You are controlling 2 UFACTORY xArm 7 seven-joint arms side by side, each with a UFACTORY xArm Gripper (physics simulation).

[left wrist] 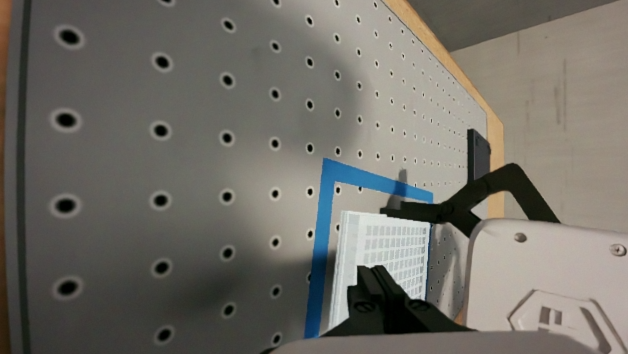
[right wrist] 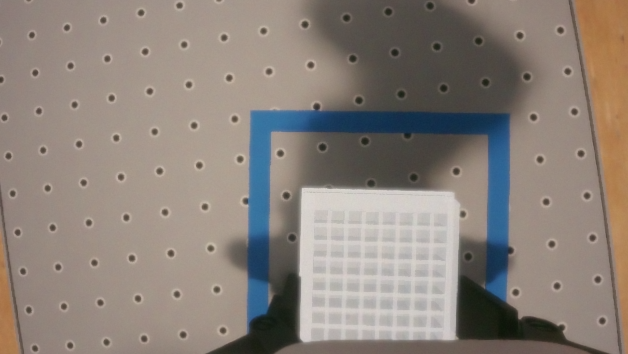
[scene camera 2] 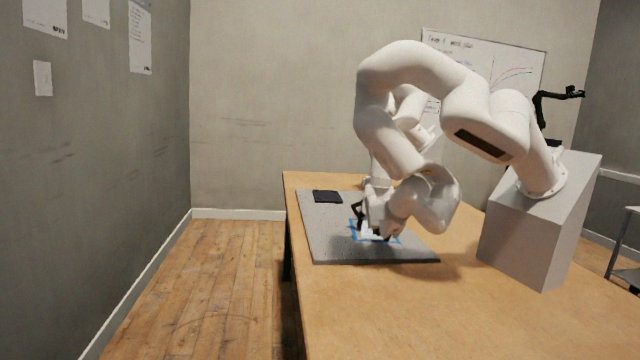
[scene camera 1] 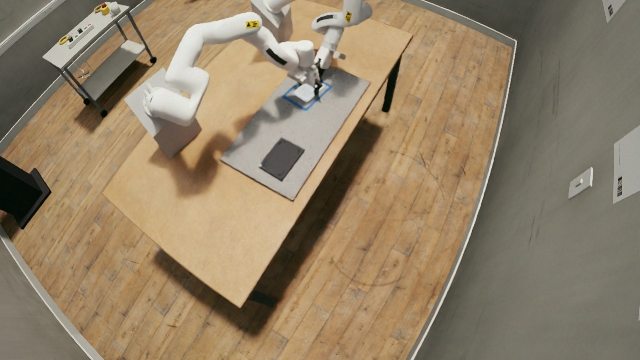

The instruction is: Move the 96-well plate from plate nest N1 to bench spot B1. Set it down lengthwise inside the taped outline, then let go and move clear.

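Places are measured from the left arm's base along level axes (x down, y left, z ahead), in millimetres.
Where they show: left gripper, fingertip midpoint: (left wrist: 368, 288) (scene camera 2: 376, 232) (scene camera 1: 315, 81); right gripper, fingertip midpoint: (left wrist: 387, 268) (right wrist: 374, 300) (scene camera 2: 372, 230) (scene camera 1: 309, 89); left arm's base, link origin: (scene camera 2: 541, 179) (scene camera 1: 271, 3); right arm's base, link origin: (scene camera 2: 425, 143).
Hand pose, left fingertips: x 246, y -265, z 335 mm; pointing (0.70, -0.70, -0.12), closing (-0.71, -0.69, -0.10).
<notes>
Each offset is from my left fingertips to the centre of the thing. Level surfaces: height alone.
The white 96-well plate @(dz -14, dx +12, dy -50 mm) (scene camera 1: 301, 93) (scene camera 2: 367, 231) (left wrist: 390, 240) (right wrist: 379, 260) lies level within the blue taped outline (scene camera 1: 295, 103) (scene camera 2: 353, 231) (left wrist: 320, 250) (right wrist: 380, 122); its far end is a little inside the tape. My right gripper (right wrist: 374, 300) is shut on the plate, one finger against each long side. Any gap beneath the plate is hard to see. My left gripper (left wrist: 368, 288) is shut, its fingertips together and empty, close over the plate in the left wrist view; I cannot tell whether they touch. The dark plate nest N1 @(dz +19, dx +11, dy -434 mm) (scene camera 1: 282, 159) (scene camera 2: 327, 196) (left wrist: 479, 155) holds no plate.
The grey perforated board @(dx +19 mm) (scene camera 1: 320, 130) (scene camera 2: 330, 250) lies on the wooden table @(dx +32 mm) (scene camera 1: 200, 225) (scene camera 2: 400, 315). Both arms crowd together above the taped outline, the left wrist close beside the white right gripper body (left wrist: 525, 270). A cart (scene camera 1: 62, 57) stands beyond the table.
</notes>
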